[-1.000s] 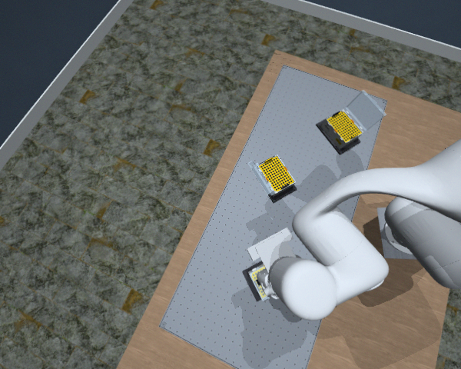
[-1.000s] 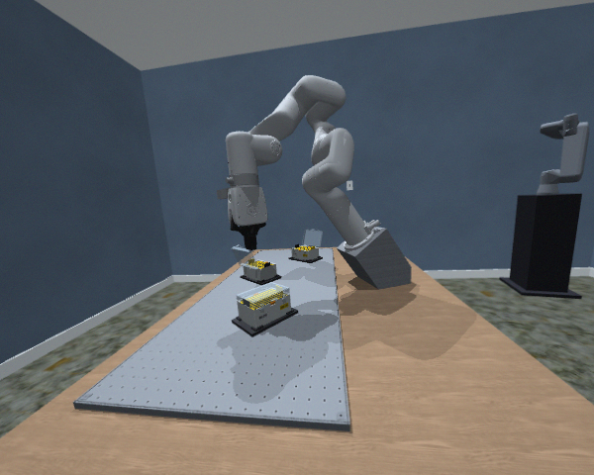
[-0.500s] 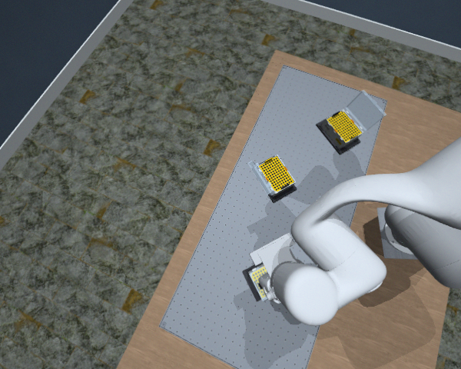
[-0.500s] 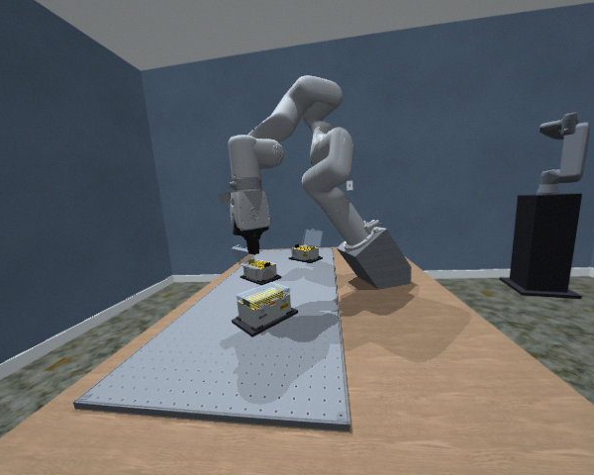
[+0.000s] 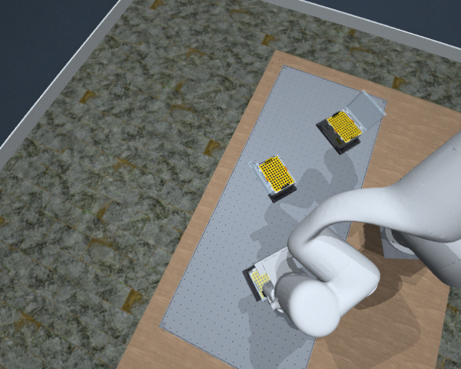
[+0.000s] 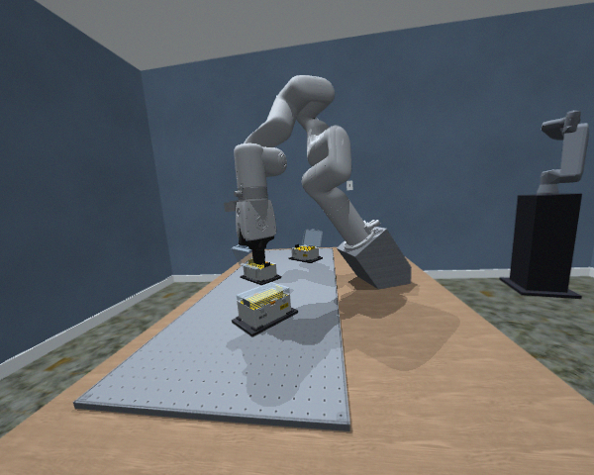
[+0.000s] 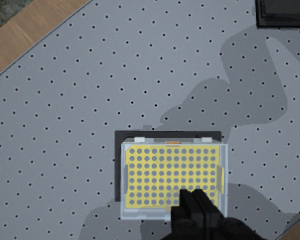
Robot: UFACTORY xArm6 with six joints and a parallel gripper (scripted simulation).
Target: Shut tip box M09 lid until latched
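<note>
Right now my hand is 10 mm past the clear lid and 110 mm above it. The rest, counted from my hand: tip box (130 mm below).
</note>
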